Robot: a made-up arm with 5 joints. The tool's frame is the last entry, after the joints. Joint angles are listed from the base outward.
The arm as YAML. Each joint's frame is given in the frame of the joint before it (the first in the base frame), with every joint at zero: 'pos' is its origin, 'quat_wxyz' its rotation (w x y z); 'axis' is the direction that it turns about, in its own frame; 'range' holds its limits. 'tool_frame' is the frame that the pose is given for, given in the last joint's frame.
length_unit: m
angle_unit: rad
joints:
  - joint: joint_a
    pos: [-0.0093, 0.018, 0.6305]
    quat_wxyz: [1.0, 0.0, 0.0, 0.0]
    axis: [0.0, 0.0, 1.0]
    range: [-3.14, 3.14]
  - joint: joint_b
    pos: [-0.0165, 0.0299, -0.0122]
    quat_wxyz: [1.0, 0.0, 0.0, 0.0]
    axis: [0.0, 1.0, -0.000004]
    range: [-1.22, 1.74]
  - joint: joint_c
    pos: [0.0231, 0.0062, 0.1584]
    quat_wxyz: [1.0, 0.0, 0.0, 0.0]
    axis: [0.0, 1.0, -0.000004]
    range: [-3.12, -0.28]
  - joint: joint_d
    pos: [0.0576, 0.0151, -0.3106]
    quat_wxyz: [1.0, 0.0, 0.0, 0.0]
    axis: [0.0, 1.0, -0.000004]
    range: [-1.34, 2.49]
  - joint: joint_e
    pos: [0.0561, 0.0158, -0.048]
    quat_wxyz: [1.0, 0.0, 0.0, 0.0]
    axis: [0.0, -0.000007, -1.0]
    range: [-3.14, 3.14]
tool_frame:
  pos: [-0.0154, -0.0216, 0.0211]
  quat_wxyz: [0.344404, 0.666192, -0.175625, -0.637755]
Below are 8 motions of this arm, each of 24 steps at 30 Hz.
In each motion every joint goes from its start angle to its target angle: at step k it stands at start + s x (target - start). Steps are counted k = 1, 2, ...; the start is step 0. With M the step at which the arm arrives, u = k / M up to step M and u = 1 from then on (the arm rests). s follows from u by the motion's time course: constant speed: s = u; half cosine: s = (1 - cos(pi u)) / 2; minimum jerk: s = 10 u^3 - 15 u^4 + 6 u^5.
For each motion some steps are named. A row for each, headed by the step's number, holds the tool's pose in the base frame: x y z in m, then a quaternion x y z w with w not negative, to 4 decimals.
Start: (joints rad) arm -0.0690 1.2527 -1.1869 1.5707 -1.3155
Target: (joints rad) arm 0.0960 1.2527 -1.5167 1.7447 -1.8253
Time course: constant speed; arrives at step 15
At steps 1, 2, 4, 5, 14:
1: 0.1474 0.0562 0.2609 0.2470 0.6696 -0.6591 0.2370
2: 0.1545 0.0582 0.2609 0.2518 0.6802 -0.6452 0.2399
4: 0.1688 0.0627 0.2616 0.2605 0.7011 -0.6167 0.2455
5: 0.1759 0.0652 0.2622 0.2644 0.7114 -0.6020 0.2482
14: 0.2361 0.0958 0.2757 0.2850 0.7980 -0.4599 0.2654

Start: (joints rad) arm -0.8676 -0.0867 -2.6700 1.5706 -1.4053
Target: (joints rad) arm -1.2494 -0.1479 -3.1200 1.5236 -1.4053
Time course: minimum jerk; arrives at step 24
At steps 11, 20, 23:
11: 0.0433 0.0242 1.1642 0.4542 -0.5045 -0.1678 0.7149
20: 0.0059 0.1211 1.1590 0.3082 -0.6111 -0.1401 0.7155
23: 0.0050 0.1277 1.1577 0.2980 -0.6166 -0.1383 0.7154

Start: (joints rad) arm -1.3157 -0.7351 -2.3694 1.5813 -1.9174
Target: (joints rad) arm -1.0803 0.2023 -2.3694 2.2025 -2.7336
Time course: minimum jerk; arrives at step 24
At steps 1, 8, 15, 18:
1: 0.0182 0.1497 1.1441 0.2409 -0.4068 -0.2671 0.8397
8: 0.0500 0.0437 1.1486 0.3316 -0.2494 -0.3110 0.8551
15: 0.1599 -0.1728 1.0561 0.5190 0.1745 -0.2725 0.7911
18: 0.1994 -0.2216 0.9996 0.5658 0.3066 -0.2182 0.7336

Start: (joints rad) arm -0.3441 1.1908 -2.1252 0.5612 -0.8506
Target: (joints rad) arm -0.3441 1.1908 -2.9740 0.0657 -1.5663
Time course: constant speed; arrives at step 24
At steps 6, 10, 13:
6: 0.4890 -0.1152 0.6033 0.7392 -0.1781 -0.2372 0.6047
10: 0.4918 -0.1147 0.6641 0.7143 -0.2199 -0.1300 0.6516
13: 0.4874 -0.1118 0.7093 0.6830 -0.2535 -0.0528 0.6829

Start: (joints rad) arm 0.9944 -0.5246 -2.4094 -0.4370 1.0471
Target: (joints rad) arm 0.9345 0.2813 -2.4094 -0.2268 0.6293
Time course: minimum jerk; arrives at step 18
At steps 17, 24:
17: 0.1096 0.2776 1.0185 -0.9044 -0.1619 -0.1011 0.3817
24: 0.1099 0.2780 1.0181 -0.9047 -0.1616 -0.1008 0.3810

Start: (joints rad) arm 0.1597 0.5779 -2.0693 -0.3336 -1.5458
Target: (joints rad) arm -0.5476 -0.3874 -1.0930 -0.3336 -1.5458
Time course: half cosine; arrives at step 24
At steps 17, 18, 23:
17: 0.2832 -0.0532 0.8897 0.4596 -0.4391 0.1917 0.7478
18: 0.2738 -0.0601 0.8889 0.4520 -0.4469 0.1785 0.7511
23: 0.2461 -0.0770 0.8847 0.4294 -0.4686 0.1401 0.7592

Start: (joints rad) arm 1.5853 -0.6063 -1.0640 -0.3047 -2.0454
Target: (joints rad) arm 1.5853 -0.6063 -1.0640 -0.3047 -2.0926
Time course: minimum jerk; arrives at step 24
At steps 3, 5, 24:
3: -0.0755 0.2250 0.9361 0.4574 -0.0220 0.8440 0.2791
5: -0.0756 0.2250 0.9361 0.4566 -0.0225 0.8444 0.2794
24: -0.0767 0.2249 0.9362 0.4392 -0.0324 0.8510 0.2861

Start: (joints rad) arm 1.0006 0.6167 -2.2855 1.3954 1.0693
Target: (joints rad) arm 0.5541 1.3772 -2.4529 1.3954 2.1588
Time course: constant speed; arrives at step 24
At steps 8, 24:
8: 0.2398 0.4230 0.7048 0.6095 -0.3422 -0.7047 0.1216
24: 0.3505 0.3486 0.4890 -0.2573 0.6809 0.6773 0.1068

